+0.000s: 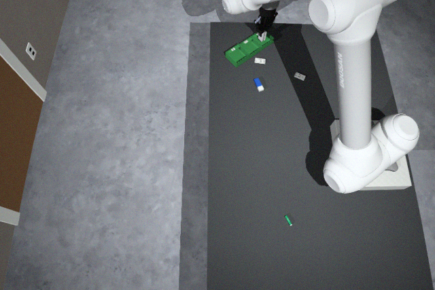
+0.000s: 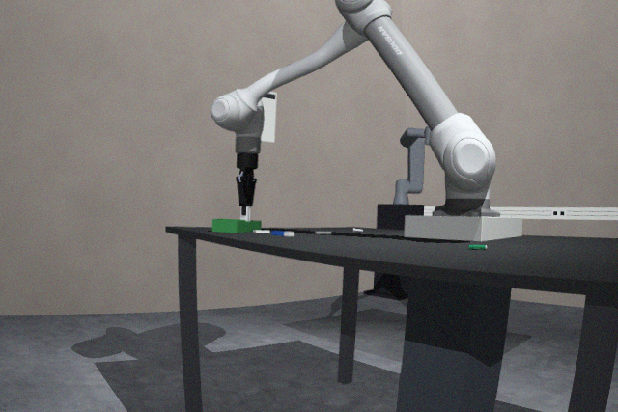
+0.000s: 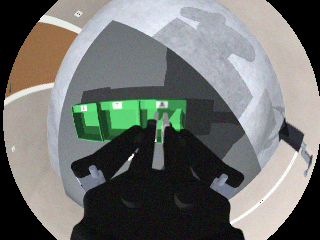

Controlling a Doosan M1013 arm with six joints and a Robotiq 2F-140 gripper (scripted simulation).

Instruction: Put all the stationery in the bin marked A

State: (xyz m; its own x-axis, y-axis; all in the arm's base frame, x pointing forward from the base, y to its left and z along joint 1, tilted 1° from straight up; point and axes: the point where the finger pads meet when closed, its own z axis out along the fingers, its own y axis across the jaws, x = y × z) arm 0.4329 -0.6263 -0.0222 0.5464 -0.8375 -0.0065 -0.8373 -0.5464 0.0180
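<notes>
Now: hand 60 mm short of the long green bin, 50 mm to the right of it and 30 mm above it. The rest, counted from my hand: blue-and-white eraser 270 mm to the left, 40 mm below, 30 mm ahead; then small white screw-like piece 380 mm behind, 170 mm to the left, 40 mm below; then green marker-like stick 890 mm to the left, 50 mm behind, 40 mm below.
</notes>
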